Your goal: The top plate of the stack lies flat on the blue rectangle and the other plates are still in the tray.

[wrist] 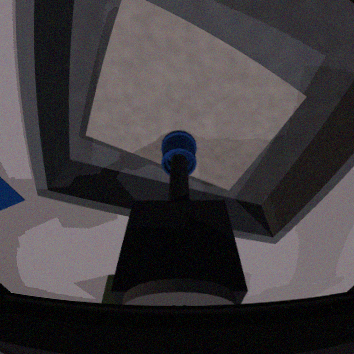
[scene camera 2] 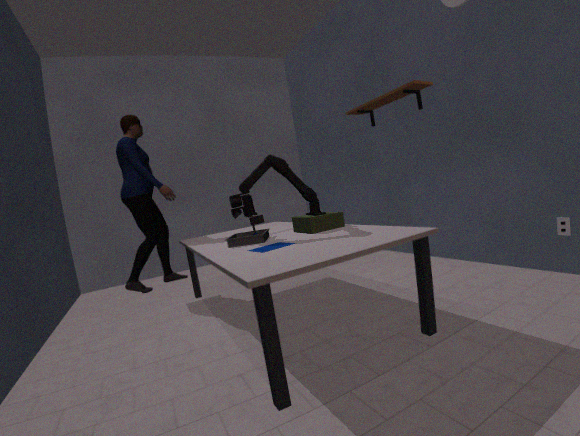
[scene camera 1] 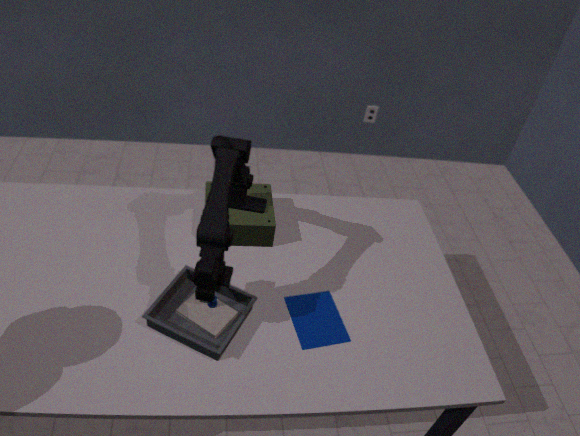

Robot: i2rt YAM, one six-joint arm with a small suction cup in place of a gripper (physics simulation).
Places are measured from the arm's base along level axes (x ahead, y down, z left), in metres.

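Pixels of known places: end effector, tool point: (wrist: 178,146) (scene camera 1: 212,303); arm's base, origin of the base link: (scene camera 2: 315,214) (scene camera 1: 236,202).
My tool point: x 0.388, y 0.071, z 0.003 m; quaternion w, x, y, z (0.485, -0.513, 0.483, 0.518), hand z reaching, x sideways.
Observation:
For each thing: its top centre in the pictures, then the offset to it from my tool point.
- grey tray, middle of its top: (wrist: 217,115) (scene camera 1: 201,306) (scene camera 2: 248,233) dx +0.038, dy -0.027, dz -0.025 m
- top plate, middle of its top: (wrist: 190,113) (scene camera 1: 207,311) dx +0.027, dy +0.004, dz -0.010 m
A grey tray (scene camera 1: 187,338) (scene camera 2: 248,238) (wrist: 53,98) stands on the white table and holds a stack of pale square plates; I see the top plate (scene camera 1: 210,318) (wrist: 182,84) lying flat in it. My blue suction cup (scene camera 1: 212,302) (scene camera 2: 254,227) (wrist: 178,151) hangs low over the part of the top plate nearest the arm, with nothing on it. I cannot tell whether it touches the plate. The blue rectangle (scene camera 1: 317,319) (scene camera 2: 271,246) (wrist: 7,194) lies bare on the table to the right of the tray.
The arm stands on a green base block (scene camera 1: 253,220) (scene camera 2: 318,221) behind the tray. A person (scene camera 2: 138,196) walks beyond the table's far side. A wooden shelf (scene camera 2: 389,97) hangs on the wall. The table's front edge (scene camera 1: 261,413) is near.

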